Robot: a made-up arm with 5 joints. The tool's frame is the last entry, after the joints.
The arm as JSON. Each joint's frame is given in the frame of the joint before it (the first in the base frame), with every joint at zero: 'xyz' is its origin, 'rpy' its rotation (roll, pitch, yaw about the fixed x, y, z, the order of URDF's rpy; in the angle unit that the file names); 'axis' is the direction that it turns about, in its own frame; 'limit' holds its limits. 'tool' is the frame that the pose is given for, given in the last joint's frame.
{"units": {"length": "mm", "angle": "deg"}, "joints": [
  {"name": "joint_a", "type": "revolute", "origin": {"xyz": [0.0, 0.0, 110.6], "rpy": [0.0, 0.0, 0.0]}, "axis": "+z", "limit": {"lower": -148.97, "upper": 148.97}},
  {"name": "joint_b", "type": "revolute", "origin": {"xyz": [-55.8, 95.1, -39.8], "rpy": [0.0, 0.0, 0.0]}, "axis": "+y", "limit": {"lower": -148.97, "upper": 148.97}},
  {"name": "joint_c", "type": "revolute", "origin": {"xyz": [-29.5, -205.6, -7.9], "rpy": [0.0, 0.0, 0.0]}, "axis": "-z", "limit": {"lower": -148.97, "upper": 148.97}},
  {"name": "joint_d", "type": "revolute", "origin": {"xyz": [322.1, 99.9, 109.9], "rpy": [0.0, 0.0, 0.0]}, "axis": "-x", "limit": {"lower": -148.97, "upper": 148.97}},
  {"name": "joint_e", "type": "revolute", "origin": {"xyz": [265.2, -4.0, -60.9], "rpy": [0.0, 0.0, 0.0]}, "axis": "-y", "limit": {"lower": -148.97, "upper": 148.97}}
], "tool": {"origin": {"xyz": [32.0, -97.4, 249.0], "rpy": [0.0, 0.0, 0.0]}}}
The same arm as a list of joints. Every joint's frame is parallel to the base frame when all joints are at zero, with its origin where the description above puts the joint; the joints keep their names.
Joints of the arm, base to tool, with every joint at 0 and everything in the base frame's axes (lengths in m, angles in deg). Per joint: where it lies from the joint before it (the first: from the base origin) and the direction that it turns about. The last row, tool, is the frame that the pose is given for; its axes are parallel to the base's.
joint_a: axis 0 0 1 offset 0 0 0.1106
joint_b: axis 0 1 0 offset -0.0558 0.0951 -0.0398
joint_c: axis 0 0 -1 offset -0.0295 -0.2056 -0.0079
joint_d: axis -1 0 0 offset 0.3221 0.0999 0.1099
joint_e: axis 0 -1 0 offset 0.2652 -0.004 -0.0609
tool: offset 0.032 -0.0974 0.249
Joint limits (deg, base to tool): -148.97..148.97 -148.97..148.97 -148.97..148.97 -148.97..148.97 -148.97..148.97

